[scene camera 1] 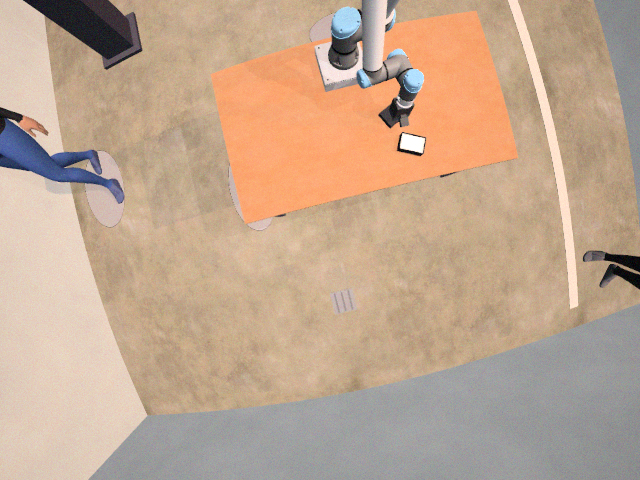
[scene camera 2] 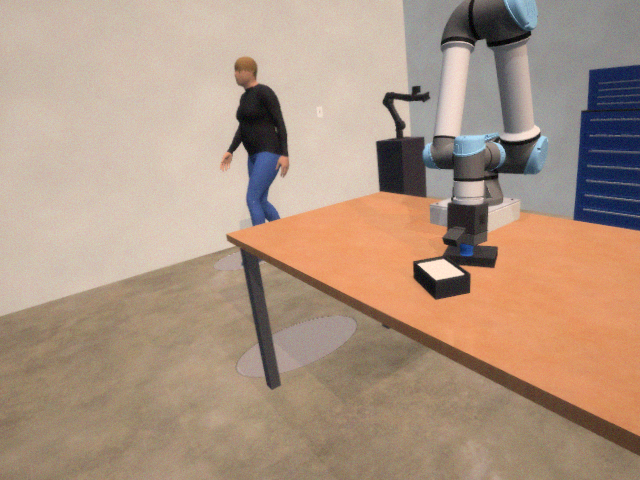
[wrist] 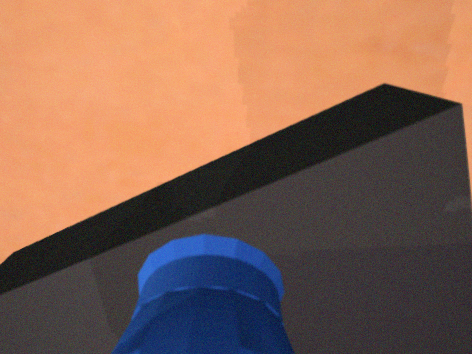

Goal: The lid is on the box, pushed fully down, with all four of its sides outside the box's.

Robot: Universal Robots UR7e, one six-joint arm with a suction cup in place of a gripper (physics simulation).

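Places are measured from the arm's base along level axes (x left, y ahead, z down), in metres.
Pixels of known places: hand, its tool point: [scene camera 2: 466, 258] [wrist: 213, 250]; arm's base, origin of its link: [scene camera 1: 343, 56].
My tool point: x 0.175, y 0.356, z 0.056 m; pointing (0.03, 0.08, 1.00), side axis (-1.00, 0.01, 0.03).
Note:
For each thing: its top centre in the pictures, then the offset to it from my tool point. "*": a spot on its surface instead. Level surfaces: height alone.
- lid, centre of its top: [scene camera 2: 470, 250] [scene camera 1: 394, 112] dx -0.004, dy -0.027, dz -0.013 m
- box, centre of its top: [scene camera 2: 440, 267] [scene camera 1: 413, 142] dx +0.029, dy +0.151, dz -0.034 m
- white block, a spot on its surface: [scene camera 2: 440, 268] [scene camera 1: 411, 141] * dx +0.023, dy +0.143, dz -0.026 m
- orange table, height of its surface: dz +0.013 m
The lid [scene camera 1: 387, 117] [scene camera 2: 484, 255] [wrist: 360, 200] is a thin dark slab with a plain face up. It lies roughly level, low at the table, just behind the box and turned relative to it. My gripper, a blue suction cup [scene camera 2: 466, 250] [wrist: 212, 280], is pressed on the lid's upper face and looks squeezed short. Its tip is hidden under the black tool in scene camera 1. The box [scene camera 1: 410, 152] [scene camera 2: 448, 288] is black and upright, with a white block [scene camera 1: 412, 143] [scene camera 2: 440, 268] inside, its top uncovered. The box does not show in the wrist view.
The orange table [scene camera 1: 310, 155] [scene camera 2: 351, 232] bears the arm's base [scene camera 1: 336, 82] [scene camera 2: 504, 214] behind the lid. The table's front edge runs close past the box. A person [scene camera 2: 261, 118] is off the table's left side, by the wall.

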